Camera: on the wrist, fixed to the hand. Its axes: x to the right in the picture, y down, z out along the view.
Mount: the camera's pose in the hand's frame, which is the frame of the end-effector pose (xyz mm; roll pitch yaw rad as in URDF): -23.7 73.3 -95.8 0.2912 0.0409 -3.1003
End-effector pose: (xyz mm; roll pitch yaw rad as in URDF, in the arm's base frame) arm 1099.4 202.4 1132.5 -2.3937 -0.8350 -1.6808
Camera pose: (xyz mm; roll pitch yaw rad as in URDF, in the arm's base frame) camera 984.6 246.3 1128.6 2.6816 0.7769 1.4574
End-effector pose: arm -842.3 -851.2 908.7 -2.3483 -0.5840 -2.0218
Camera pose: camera -937.8 -773.8 908.1 2.6388 0.5259 1.1200
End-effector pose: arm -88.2 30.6 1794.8 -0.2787 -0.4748 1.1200
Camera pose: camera -114.7 77.0 1684.1 0.5963 0.5021 -1.9635
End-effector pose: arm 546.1 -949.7 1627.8 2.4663 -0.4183 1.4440
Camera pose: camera 534.5 -1019.4 1728.4 -2.2014 0.4114 -1.7606
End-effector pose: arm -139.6 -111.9 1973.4 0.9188 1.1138 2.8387
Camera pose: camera -165.7 -230.1 1994.7 -0.6150 -1.0561 -0.3181
